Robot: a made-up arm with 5 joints. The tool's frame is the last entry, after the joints.
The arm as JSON. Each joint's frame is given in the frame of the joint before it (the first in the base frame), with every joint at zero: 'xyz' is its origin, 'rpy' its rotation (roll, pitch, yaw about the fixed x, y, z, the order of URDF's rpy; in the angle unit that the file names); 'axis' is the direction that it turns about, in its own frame. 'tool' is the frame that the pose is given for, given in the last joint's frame.
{
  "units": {
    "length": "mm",
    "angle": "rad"
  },
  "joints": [
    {
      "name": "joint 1",
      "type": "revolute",
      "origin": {
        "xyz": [
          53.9,
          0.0,
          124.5
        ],
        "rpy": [
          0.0,
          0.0,
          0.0
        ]
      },
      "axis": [
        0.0,
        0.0,
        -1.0
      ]
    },
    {
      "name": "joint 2",
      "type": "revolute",
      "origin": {
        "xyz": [
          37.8,
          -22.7,
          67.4
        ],
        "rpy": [
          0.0,
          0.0,
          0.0
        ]
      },
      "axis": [
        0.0,
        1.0,
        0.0
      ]
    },
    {
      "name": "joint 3",
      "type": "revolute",
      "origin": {
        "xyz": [
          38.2,
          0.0,
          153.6
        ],
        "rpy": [
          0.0,
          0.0,
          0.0
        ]
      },
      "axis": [
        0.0,
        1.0,
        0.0
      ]
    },
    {
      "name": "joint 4",
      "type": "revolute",
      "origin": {
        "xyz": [
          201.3,
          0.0,
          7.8
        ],
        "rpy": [
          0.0,
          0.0,
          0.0
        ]
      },
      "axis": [
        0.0,
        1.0,
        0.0
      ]
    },
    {
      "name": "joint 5",
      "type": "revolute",
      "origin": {
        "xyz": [
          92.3,
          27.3,
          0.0
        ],
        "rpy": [
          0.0,
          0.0,
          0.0
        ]
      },
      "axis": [
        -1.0,
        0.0,
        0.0
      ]
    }
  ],
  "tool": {
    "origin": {
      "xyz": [
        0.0,
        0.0,
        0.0
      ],
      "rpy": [
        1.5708,
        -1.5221,
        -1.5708
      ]
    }
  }
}
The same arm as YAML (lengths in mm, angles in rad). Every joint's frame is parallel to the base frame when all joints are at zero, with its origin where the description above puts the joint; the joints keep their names.
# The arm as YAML. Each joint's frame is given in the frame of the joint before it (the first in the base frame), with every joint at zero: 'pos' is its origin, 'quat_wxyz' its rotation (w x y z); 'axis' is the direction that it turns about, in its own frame. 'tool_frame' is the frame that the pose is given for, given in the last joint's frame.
length_unit: mm
angle_unit: rad
joints:
  - joint: joint 1
    pos: [53.9, 0.0, 124.5]
    quat_wxyz: [1.0, 0.0, 0.0, 0.0]
    axis: [0.0, 0.0, -1.0]
  - joint: joint 2
    pos: [37.8, -22.7, 67.4]
    quat_wxyz: [1.0, 0.0, 0.0, 0.0]
    axis: [0.0, 1.0, 0.0]
  - joint: joint 3
    pos: [38.2, 0.0, 153.6]
    quat_wxyz: [1.0, 0.0, 0.0, 0.0]
    axis: [0.0, 1.0, 0.0]
  - joint: joint 4
    pos: [201.3, 0.0, 7.8]
    quat_wxyz: [1.0, 0.0, 0.0, 0.0]
    axis: [0.0, 1.0, 0.0]
  - joint: joint 5
    pos: [92.3, 27.3, 0.0]
    quat_wxyz: [1.0, 0.0, 0.0, 0.0]
    axis: [-1.0, 0.0, 0.0]
tool_frame:
  pos: [0.0, 0.0, 0.0]
  quat_wxyz: [0.706897, 0.017215, -0.706897, -0.017215]

